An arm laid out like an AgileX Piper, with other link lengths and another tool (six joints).
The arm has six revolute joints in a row. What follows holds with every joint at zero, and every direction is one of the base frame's.
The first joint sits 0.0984 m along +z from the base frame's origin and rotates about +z.
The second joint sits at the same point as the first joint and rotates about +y.
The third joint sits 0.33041 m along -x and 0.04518 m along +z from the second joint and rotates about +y.
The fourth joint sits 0.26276 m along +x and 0.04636 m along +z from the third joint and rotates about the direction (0.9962, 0, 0.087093).
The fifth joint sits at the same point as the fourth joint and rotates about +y.
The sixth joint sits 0.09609 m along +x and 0.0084 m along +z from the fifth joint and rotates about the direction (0.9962, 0, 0.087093).
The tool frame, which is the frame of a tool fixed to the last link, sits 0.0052 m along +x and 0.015 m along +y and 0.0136 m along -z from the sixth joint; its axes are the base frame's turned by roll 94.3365, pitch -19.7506 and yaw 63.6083 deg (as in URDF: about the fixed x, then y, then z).
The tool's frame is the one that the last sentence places.
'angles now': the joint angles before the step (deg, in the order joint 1, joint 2, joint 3, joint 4, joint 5, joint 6). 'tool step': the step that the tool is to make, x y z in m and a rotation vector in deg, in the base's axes. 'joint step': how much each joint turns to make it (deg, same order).
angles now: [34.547, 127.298, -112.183, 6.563, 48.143, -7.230]
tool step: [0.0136, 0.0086, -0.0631, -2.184, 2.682, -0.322]
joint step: [0.003, 6.794, -0.023, -0.199, -3.345, 0.006]
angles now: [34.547, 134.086, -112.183, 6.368, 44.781, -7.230]
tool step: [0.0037, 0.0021, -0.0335, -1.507, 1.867, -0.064]
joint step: [-0.003, 3.477, 0.013, -0.148, -1.104, -0.007]
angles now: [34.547, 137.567, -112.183, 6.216, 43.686, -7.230]
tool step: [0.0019, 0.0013, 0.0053, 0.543, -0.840, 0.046]
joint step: [0.002, -0.133, -0.784, 0.000, -0.078, -0.058]
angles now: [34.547, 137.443, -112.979, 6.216, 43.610, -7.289]
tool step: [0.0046, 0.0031, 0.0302, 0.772, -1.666, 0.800]
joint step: [-0.001, -0.729, -4.928, -0.263, 3.897, -0.375]
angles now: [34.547, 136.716, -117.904, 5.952, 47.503, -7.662]
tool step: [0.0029, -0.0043, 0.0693, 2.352, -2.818, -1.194]
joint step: [-0.536, -2.635, -9.098, -0.664, 7.983, 1.777]
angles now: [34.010, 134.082, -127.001, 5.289, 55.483, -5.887]
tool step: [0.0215, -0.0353, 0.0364, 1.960, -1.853, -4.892]
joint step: [-4.223, -0.860, -5.679, 0.004, 3.852, 1.238]
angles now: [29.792, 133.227, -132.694, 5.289, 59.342, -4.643]
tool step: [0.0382, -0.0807, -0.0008, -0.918, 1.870, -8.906]
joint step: [-9.055, 0.003, -0.178, -0.053, 2.261, 0.066]
